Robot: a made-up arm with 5 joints. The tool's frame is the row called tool.
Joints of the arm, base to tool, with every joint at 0 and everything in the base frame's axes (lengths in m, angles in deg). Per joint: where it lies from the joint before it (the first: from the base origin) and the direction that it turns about. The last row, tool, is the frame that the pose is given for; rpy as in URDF.
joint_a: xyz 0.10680 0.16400 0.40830 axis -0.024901 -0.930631 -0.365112
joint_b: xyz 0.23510 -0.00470 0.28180 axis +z
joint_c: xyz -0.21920 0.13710 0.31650 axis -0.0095 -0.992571 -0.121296
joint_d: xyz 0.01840 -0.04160 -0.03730 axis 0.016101 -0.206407 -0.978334
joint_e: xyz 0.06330 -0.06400 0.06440 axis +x
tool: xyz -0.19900 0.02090 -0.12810 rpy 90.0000 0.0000 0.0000
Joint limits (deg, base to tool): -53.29..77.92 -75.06..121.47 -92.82..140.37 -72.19..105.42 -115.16..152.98
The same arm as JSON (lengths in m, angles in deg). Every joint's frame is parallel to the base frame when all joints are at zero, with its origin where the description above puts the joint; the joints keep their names.
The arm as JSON. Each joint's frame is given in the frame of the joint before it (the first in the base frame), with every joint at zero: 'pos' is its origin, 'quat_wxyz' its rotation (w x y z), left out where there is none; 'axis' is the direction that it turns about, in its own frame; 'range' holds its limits. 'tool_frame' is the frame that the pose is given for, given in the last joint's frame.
{"length_unit": "m", "angle_unit": "deg", "joints": [
  {"joint": "joint_a", "pos": [0.1068, 0.164, 0.4083], "axis": [-0.024901, -0.930631, -0.365112], "range": [-53.29, 77.92]},
  {"joint": "joint_b", "pos": [0.2351, -0.0047, 0.2818], "axis": "+z", "range": [-75.06, 121.47]},
  {"joint": "joint_c", "pos": [-0.2192, 0.1371, 0.3165], "axis": [-0.0095, -0.992571, -0.121296], "range": [-92.82, 140.37]},
  {"joint": "joint_d", "pos": [0.0184, -0.0416, -0.0373], "axis": [0.016101, -0.206407, -0.978334], "range": [-72.19, 105.42]},
  {"joint": "joint_e", "pos": [0.0633, -0.064, 0.0644], "axis": "+x", "range": [-115.16, 152.98]}
], "tool_frame": {"pos": [-0.199, 0.0209, -0.1281], "quat_wxyz": [0.707107, 0.707107, 0.0, 0.0]}}

